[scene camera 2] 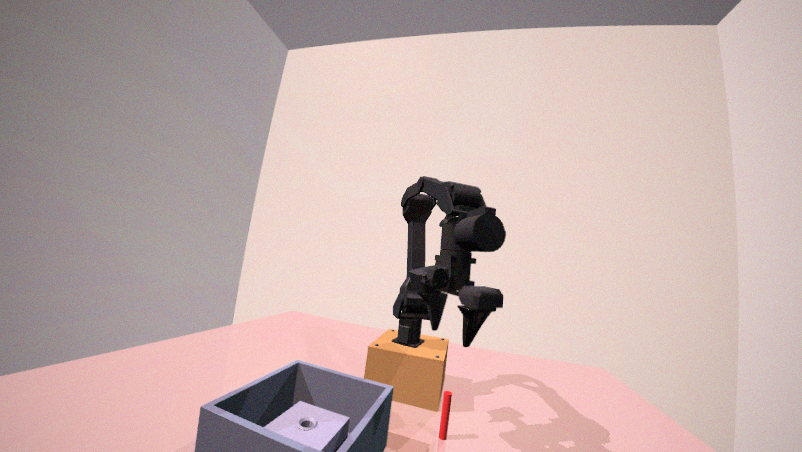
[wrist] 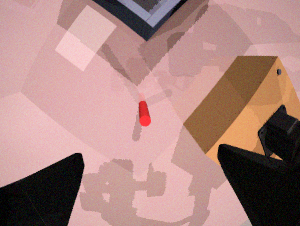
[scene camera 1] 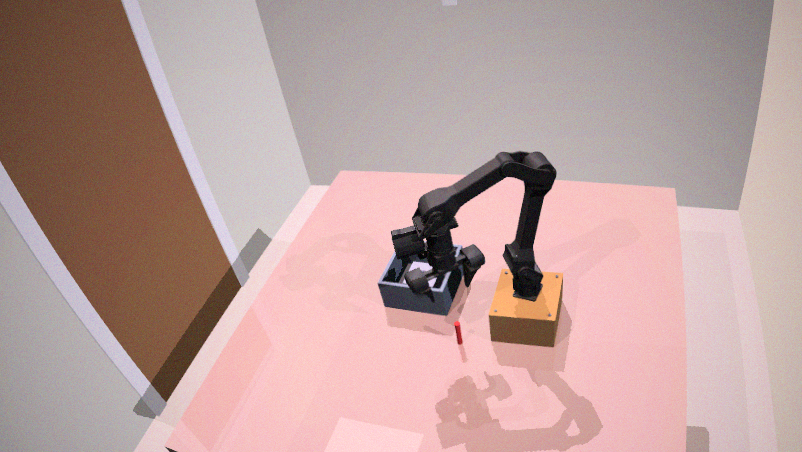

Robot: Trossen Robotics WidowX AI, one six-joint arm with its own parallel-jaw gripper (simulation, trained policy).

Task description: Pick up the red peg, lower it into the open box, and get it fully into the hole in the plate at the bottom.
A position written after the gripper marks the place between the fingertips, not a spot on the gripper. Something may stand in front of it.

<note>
In view: the gripper (scene camera 2: 449,338) and a grey-blue box (scene camera 1: 394,293).
The gripper is seen too in the wrist view (wrist: 152,157) and in scene camera 1 (scene camera 1: 450,294).
</note>
